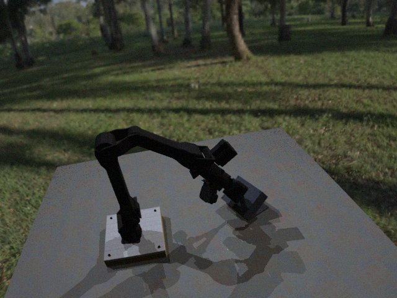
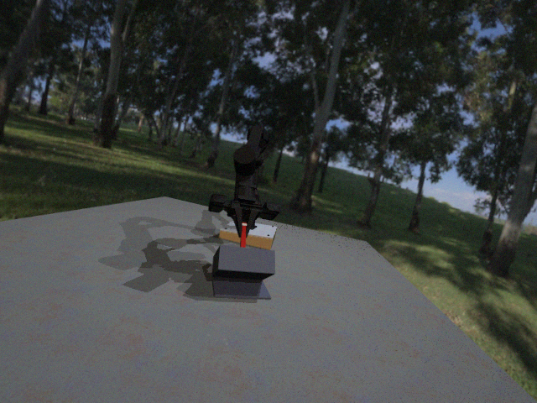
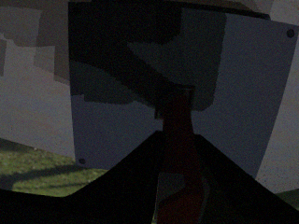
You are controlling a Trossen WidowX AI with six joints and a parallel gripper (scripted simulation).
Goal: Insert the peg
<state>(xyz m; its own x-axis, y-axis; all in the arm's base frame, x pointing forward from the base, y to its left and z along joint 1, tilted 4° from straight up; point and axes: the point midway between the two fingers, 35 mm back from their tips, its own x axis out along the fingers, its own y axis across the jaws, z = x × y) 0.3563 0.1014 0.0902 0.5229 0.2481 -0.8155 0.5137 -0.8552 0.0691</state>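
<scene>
My gripper tip is now 60 mm above the sloped grey panel, 40 mm short of it and 20 mm to the right of it. Round my gripper tip: red peg: 10 mm behind, 10 mm above; flat foot: 100 mm below, 50 mm ahead, 30 mm to the left.
</scene>
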